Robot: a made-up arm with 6 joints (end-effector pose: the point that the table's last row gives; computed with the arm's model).
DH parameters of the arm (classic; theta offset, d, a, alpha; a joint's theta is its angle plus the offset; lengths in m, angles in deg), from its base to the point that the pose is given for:
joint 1: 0 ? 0 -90
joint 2: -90 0 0.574 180
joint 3: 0 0 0 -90
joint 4: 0 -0.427 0 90
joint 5: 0 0.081 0 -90
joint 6: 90 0 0 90
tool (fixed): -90 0 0 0
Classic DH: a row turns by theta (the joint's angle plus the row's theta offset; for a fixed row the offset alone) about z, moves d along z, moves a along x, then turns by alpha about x.
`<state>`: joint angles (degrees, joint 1 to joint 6).
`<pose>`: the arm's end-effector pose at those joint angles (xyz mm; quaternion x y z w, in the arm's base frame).
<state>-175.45 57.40 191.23 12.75 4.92 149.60</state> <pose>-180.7 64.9 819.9 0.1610 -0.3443 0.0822 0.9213</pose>
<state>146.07 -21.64 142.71 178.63 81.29 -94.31</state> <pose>472.0 -415.1 861.9 0.3216 -0.6352 0.3913 0.5830</pose>
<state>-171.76 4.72 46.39 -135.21 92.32 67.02</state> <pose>-391.7 -114.8 1028.3 0.0297 0.6183 0.6216 0.4799</pose>
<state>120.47 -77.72 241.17 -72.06 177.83 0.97</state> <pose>168.5 -237.1 -1.7 0.5499 -0.5432 -0.0210 0.6341</pose>
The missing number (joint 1, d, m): 0.215
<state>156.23 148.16 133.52 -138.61 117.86 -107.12</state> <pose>-667.3 227.5 -432.4 0.9175 0.2160 -0.2279 0.2441</pose>
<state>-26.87 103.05 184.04 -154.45 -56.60 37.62</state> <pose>622.3 -233.4 501.7 0.1786 -0.3895 0.7485 0.5061</pose>
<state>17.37 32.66 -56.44 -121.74 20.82 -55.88</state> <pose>223.6 114.6 270.2 0.6388 0.0027 -0.7329 0.2343</pose>
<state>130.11 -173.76 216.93 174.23 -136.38 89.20</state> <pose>-255.3 178.0 -130.7 -0.7005 0.2140 -0.3381 0.5910</pose>
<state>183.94 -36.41 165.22 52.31 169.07 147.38</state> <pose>708.9 98.5 460.0 0.1674 -0.7336 0.6583 0.0230</pose>
